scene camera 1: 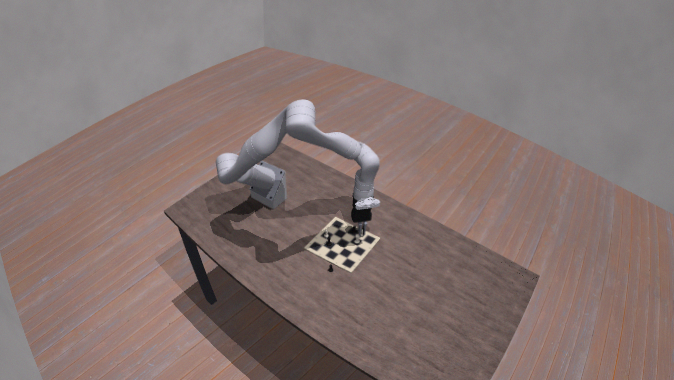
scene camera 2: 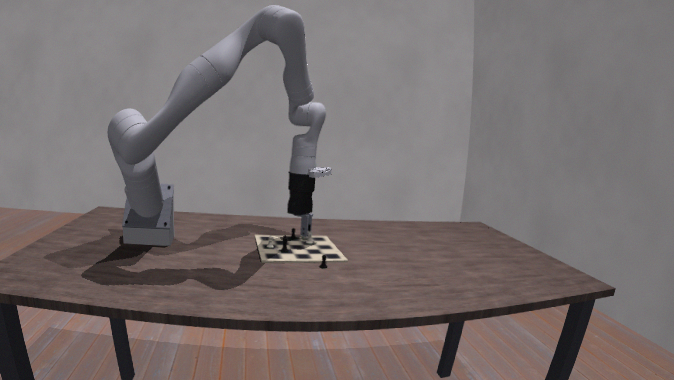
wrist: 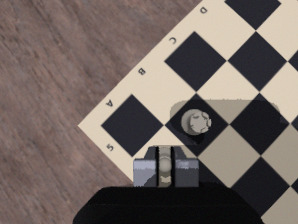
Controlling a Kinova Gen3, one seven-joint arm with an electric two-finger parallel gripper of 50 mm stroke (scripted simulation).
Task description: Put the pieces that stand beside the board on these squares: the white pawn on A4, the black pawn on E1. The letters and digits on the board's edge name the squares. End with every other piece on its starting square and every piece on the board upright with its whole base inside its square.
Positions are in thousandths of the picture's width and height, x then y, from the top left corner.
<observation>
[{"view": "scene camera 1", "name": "chessboard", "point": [511, 664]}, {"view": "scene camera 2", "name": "my gripper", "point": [453, 620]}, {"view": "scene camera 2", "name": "chessboard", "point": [444, 664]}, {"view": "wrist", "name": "my gripper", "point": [552, 717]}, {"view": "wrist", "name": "chessboard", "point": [770, 297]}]
</observation>
